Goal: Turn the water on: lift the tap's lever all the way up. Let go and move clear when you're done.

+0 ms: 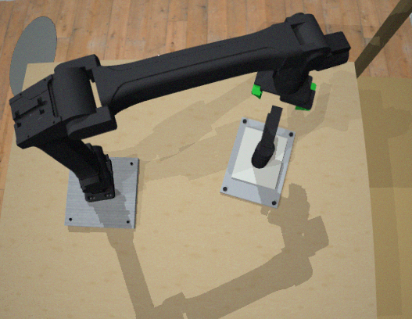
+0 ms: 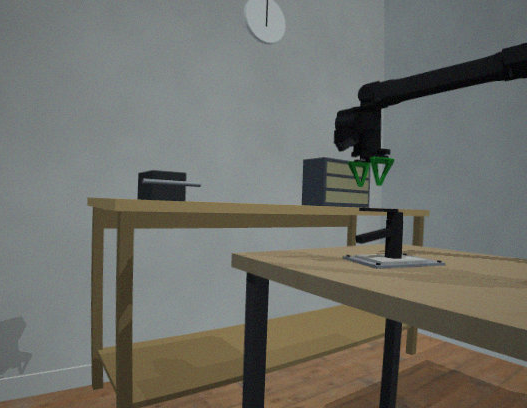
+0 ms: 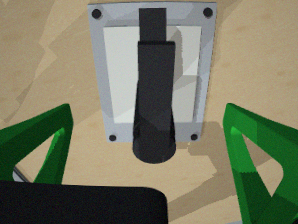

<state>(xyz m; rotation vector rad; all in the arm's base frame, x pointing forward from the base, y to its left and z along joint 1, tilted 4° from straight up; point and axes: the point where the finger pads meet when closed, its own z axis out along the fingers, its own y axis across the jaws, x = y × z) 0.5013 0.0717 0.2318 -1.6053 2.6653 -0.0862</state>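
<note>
The lever lies 70 mm below my hand, 40 mm to the right of it and 10 mm behind it.
</note>
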